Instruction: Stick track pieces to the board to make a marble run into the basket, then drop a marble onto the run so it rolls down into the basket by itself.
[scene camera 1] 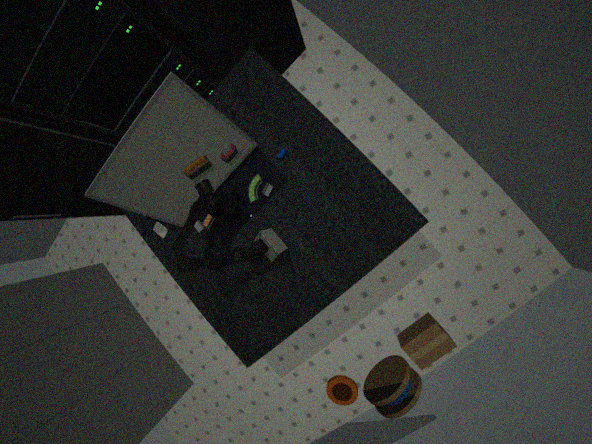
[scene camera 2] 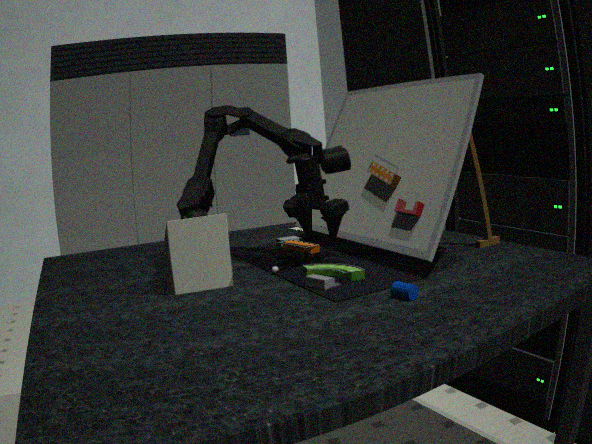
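Pixels of known places: gripper, fingertip midpoint: (scene camera 1: 228,199) (scene camera 2: 321,239); arm's base at its link origin: (scene camera 1: 263,245) (scene camera 2: 199,237).
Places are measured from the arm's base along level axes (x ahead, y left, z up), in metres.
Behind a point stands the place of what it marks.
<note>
The pale board (scene camera 1: 145,130) {x 0.616, y -0.068, z 0.326 m} (scene camera 2: 415,115) {x 0.581, y -0.088, z 0.260 m} leans back on its stand. An orange track piece (scene camera 1: 197,166) {x 0.474, y -0.051, z 0.106 m} (scene camera 2: 384,173) {x 0.474, y -0.065, z 0.106 m} is on it, tilted, with a red U-shaped piece (scene camera 1: 229,152) {x 0.437, y -0.195, z 0.036 m} (scene camera 2: 410,208) {x 0.435, y -0.212, z 0.034 m}, apparently the basket, lower right in scene camera 2. My gripper (scene camera 2: 320,234) {x 0.312, y -0.002, z -0.048 m} is open and empty, pointing down above the dark mat in front of the board. A green curved track (scene camera 1: 254,188) {x 0.262, y -0.137, z -0.087 m} (scene camera 2: 337,271) {x 0.268, y -0.146, z -0.095 m} and another orange track (scene camera 1: 208,220) {x 0.330, y 0.188, z -0.087 m} (scene camera 2: 301,246) {x 0.319, y 0.121, z -0.087 m} lie on the mat. The small white marble (scene camera 1: 251,215) {x 0.173, y -0.022, z -0.096 m} (scene camera 2: 275,269) {x 0.172, y -0.026, z -0.097 m} rests apart from them. In scene camera 1 the fingers are too dark to make out.
Grey blocks lie beside the green track (scene camera 1: 267,189) {x 0.208, y -0.185, z -0.088 m} (scene camera 2: 321,281) {x 0.190, y -0.210, z -0.090 m} and beside the loose orange track. A blue cylinder (scene camera 1: 282,153) {x 0.282, y -0.369, z -0.082 m} (scene camera 2: 405,290) {x 0.275, y -0.385, z -0.090 m} lies near the board's lower corner. A pale box (scene camera 1: 275,244) {x -0.039, y -0.053, z 0.006 m} (scene camera 2: 200,255) {x -0.017, y -0.053, z -0.031 m} stands by the arm's base.
</note>
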